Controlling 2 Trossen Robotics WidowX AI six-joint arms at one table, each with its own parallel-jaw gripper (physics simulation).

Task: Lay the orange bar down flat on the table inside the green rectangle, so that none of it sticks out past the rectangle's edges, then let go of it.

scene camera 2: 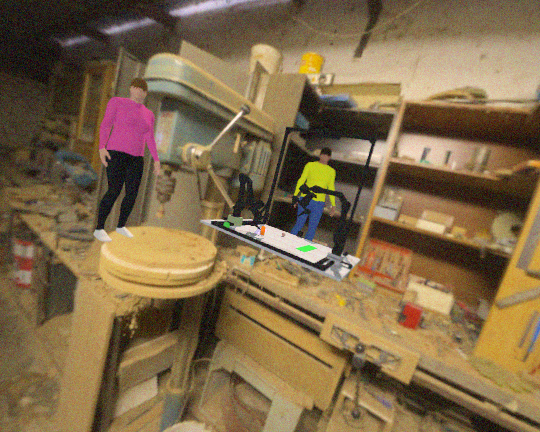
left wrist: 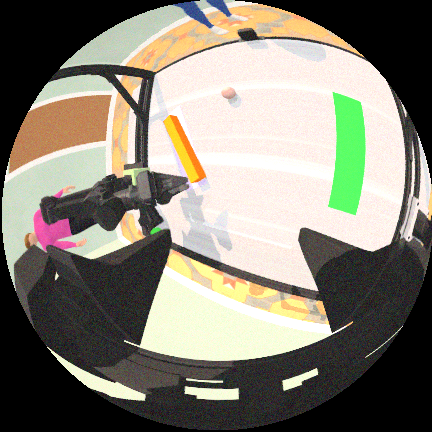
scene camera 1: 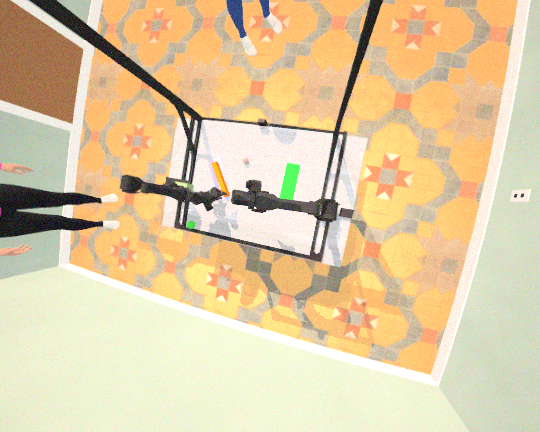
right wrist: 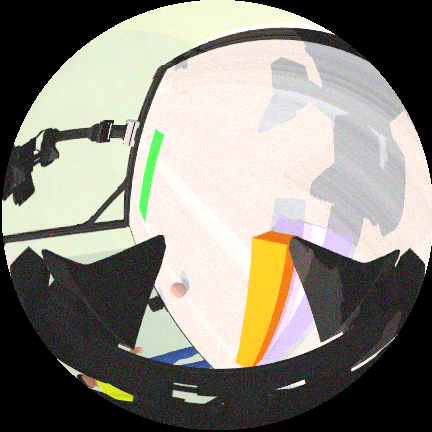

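Observation:
The orange bar lies lengthwise along a lavender piece, well apart from the green rectangle. Whether it rests on the lavender piece or against it is unclear. My right gripper is open and empty near one end of the bar; in the right wrist view one finger overlaps the bar's side. My left gripper is open and empty, raised above the table.
A small pink ball lies between the bar and the rectangle. A green ball and a pale green block are by the right arm. A black frame surrounds the table.

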